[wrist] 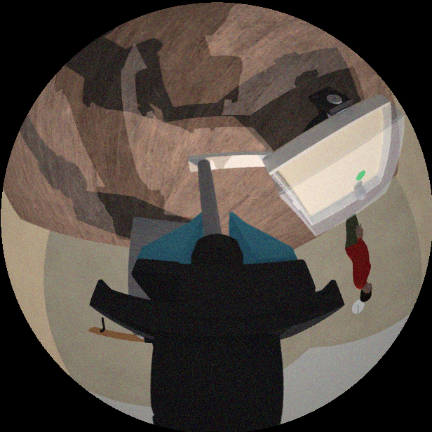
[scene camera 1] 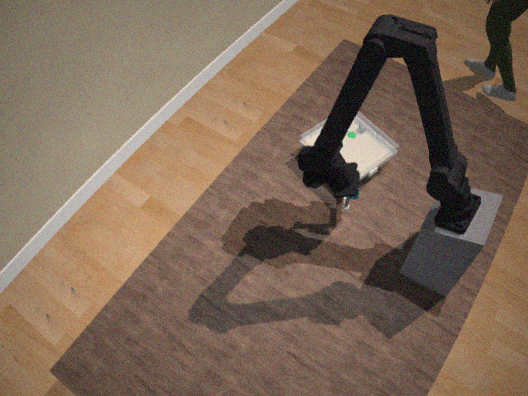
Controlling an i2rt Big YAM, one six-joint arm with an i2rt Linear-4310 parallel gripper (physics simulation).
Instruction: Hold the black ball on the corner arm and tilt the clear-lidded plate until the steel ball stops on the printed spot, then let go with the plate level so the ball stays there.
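The clear-lidded plate (scene camera 1: 372,152) (wrist: 320,175) has a cream floor, clear walls and a green printed spot (scene camera 1: 351,135) (wrist: 360,175). The steel ball (wrist: 360,190) lies close beside the spot, off it, towards the plate's outer wall in the wrist view. A pale corner arm (wrist: 240,161) runs from the plate's corner to a grey post (wrist: 208,200), which ends at the black ball (wrist: 217,250). My gripper (scene camera 1: 350,194) (wrist: 216,218) is shut on the black ball, with teal fingers on both sides. The plate's exact tilt is hard to tell.
A dark stand (wrist: 327,98) shows by the plate's far edge in the wrist view. The grey block (scene camera 1: 442,255) (wrist: 150,235) carries the arm's base. A person (scene camera 1: 500,47) (wrist: 359,255) stands beyond the dark brown mat (scene camera 1: 225,350).
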